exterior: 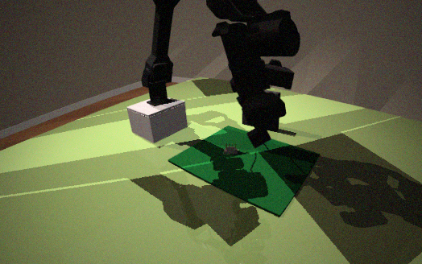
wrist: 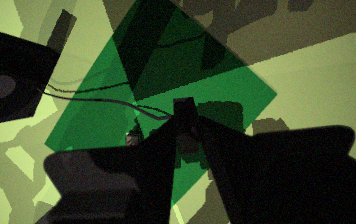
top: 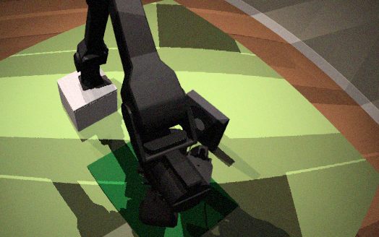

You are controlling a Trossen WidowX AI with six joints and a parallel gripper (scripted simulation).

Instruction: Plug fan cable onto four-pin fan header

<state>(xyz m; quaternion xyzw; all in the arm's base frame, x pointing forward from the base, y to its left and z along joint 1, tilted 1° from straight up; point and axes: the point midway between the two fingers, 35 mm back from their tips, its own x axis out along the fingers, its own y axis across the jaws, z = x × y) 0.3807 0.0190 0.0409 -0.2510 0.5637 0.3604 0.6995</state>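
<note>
Right now the board is 50 mm behind my gripper tip, 20 mm to the left of it and 110 mm below it. Round my gripper tip: dark fan plug (10 mm below); then black square fan (140 mm behind, 180 mm to the left, 40 mm below).
</note>
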